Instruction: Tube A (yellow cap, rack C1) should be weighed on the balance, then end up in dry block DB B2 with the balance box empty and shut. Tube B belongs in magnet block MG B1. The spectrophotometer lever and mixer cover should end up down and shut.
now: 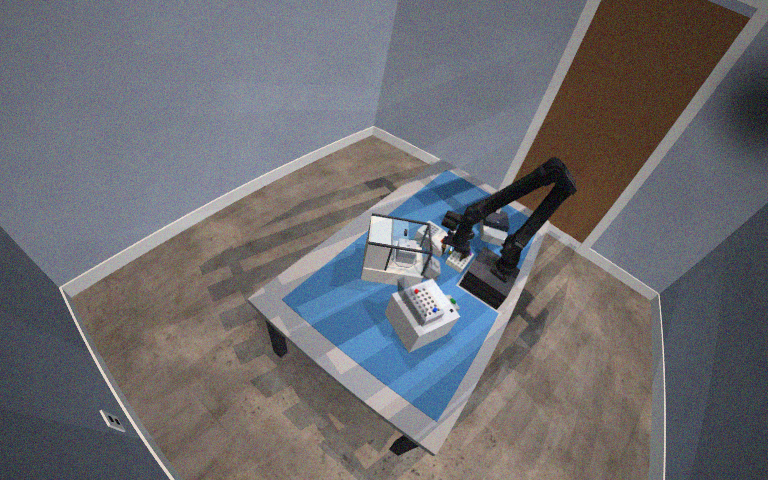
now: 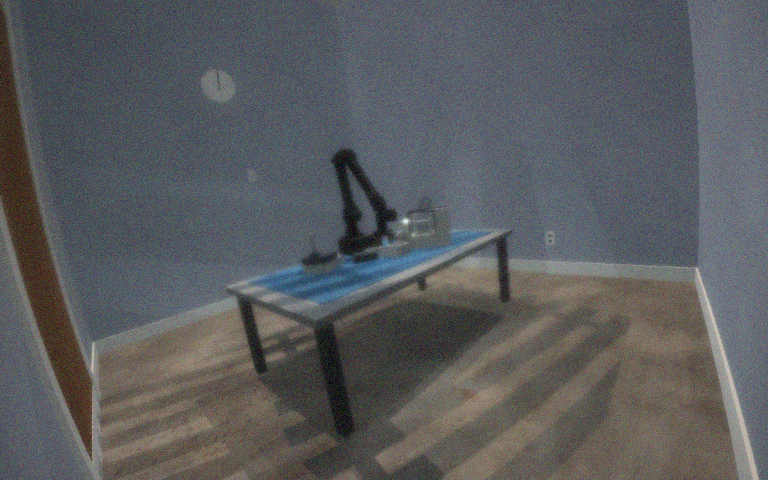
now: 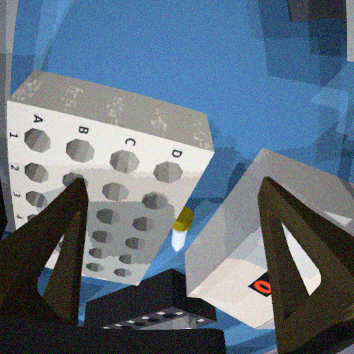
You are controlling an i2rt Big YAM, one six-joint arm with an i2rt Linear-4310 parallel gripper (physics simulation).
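Observation:
Tube A, with a yellow cap (image 3: 184,220) and a pale body, is out of the rack, in the gap between the rack's D side and a white unit. The white rack (image 3: 110,135) (image 1: 459,262) shows hole C1 empty. My gripper (image 3: 173,187) is open and empty above the rack, one fingertip over the B column, the other over the white unit. Tube A shows between and beyond the fingers. The balance (image 1: 376,274) has a clear-walled box; its door state is hard to tell. A black block (image 3: 150,300) with holes lies beyond the rack. I cannot make out tube B.
The white unit (image 3: 220,240) with an orange-red display stands close beside the rack. A white block device (image 1: 404,325) holding red and blue pieces stands nearer the table's front. A white box with a dark top (image 1: 494,233) stands beyond the arm. The arm base plate (image 1: 481,285) is beside the rack.

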